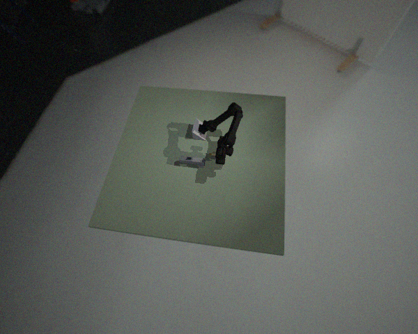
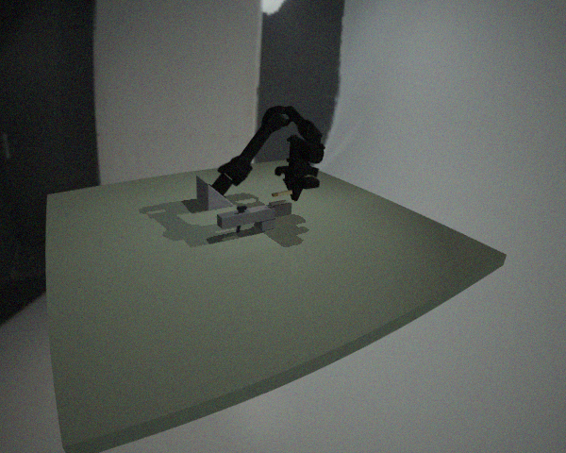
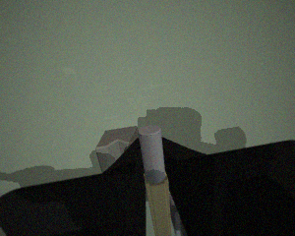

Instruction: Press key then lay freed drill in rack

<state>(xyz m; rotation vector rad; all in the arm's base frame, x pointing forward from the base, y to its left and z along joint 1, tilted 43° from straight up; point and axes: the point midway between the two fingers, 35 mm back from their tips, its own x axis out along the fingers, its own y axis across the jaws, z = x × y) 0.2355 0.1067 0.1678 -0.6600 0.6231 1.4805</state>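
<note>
Right now my gripper tip is 40 mm to the left of the drill and 30 mm below it. Round my gripper tip: rack (30 mm behind, 40 mm to the right, 30 mm below); grey block (50 mm ahead, 200 mm to the right, 10 mm below); dark key (50 mm ahead, 230 mm to the right).
</note>
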